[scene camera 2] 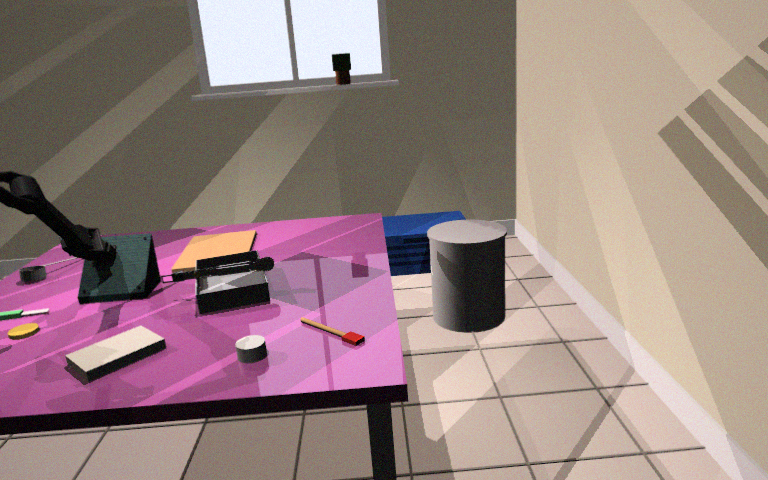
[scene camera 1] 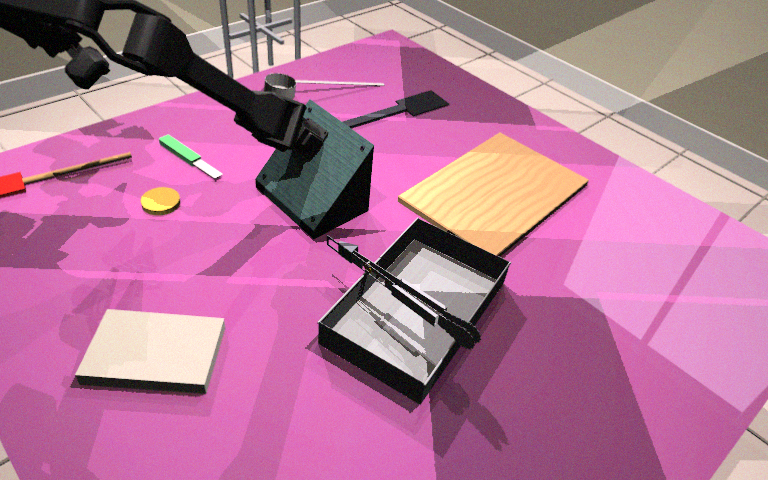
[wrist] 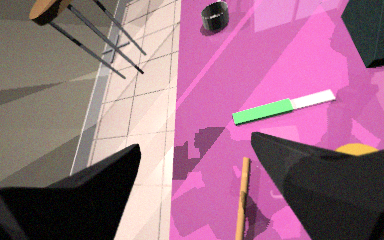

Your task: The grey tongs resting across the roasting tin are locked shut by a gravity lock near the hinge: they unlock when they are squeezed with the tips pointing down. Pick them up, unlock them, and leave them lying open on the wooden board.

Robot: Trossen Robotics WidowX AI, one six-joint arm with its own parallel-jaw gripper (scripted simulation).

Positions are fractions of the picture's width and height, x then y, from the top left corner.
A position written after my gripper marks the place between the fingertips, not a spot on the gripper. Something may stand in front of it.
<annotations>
My gripper shows in scene camera 1 (0.12, 0.12) and in the wrist view (0.51, 0.60); in scene camera 2 it is out of frame. A black spatula shows in scene camera 1 (0.54, 0.22); in the wrist view it is out of frame. A cream slab shows in scene camera 2 (0.13, 0.75) and in scene camera 1 (0.17, 0.73); in the wrist view it is out of frame.
</annotations>
